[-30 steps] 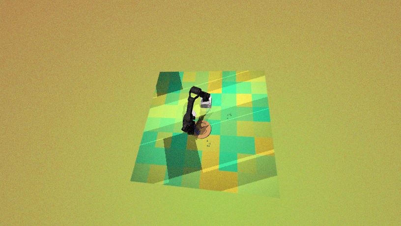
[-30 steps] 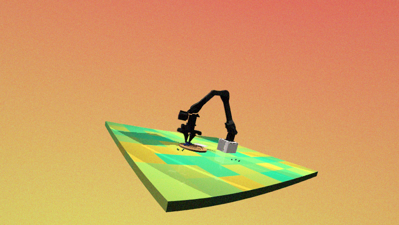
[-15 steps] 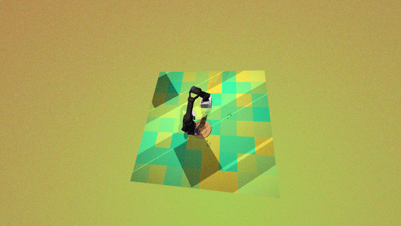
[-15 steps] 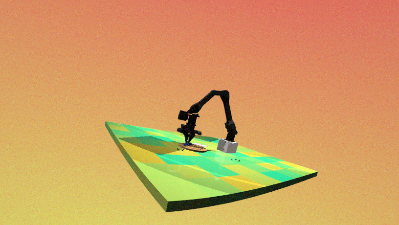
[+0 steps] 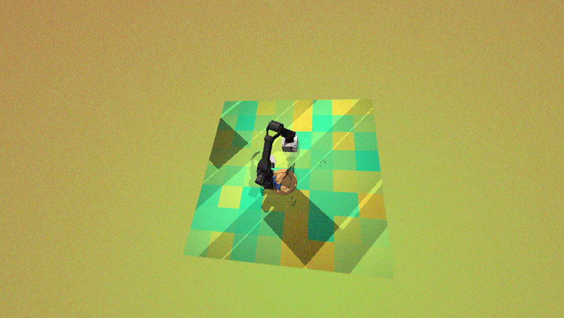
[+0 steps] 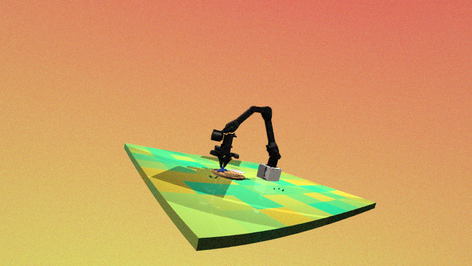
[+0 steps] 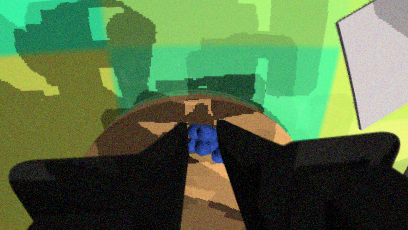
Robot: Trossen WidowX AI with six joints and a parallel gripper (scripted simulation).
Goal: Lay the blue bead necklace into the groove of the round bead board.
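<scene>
The round bead board lies 80 mm to the left of my gripper tip, 20 mm ahead of it and 10 mm below it. The rest, counted from my gripper tip: flat grey piece: 160 mm behind, 20 mm to the right, 20 mm below.
</scene>
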